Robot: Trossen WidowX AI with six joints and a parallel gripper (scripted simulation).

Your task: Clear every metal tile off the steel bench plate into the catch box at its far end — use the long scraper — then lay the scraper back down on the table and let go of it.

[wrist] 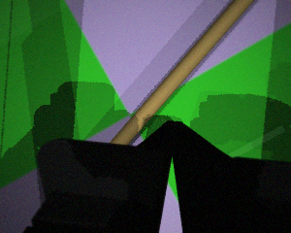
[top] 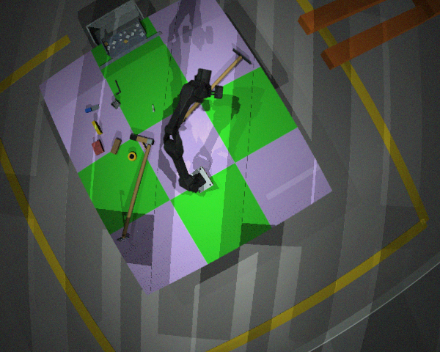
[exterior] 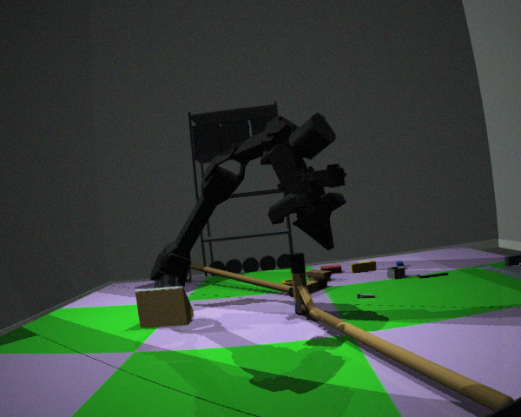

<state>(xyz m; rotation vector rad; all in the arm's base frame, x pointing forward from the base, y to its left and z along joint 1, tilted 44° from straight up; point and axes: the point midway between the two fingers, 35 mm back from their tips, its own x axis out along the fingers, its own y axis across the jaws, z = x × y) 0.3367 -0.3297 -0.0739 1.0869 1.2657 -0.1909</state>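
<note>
Right now my gripper tip is 110 mm above the long scraper, 50 mm to the left of it and 40 mm short of it. From my gripper tip the other things lie so: wooden block 590 mm to the left, 160 mm below, 100 mm ahead; then yellow ring 550 mm to the left, 170 mm below, 10 mm behind; then hex key 400 mm to the left, 390 mm ahead, 170 mm below.
</note>
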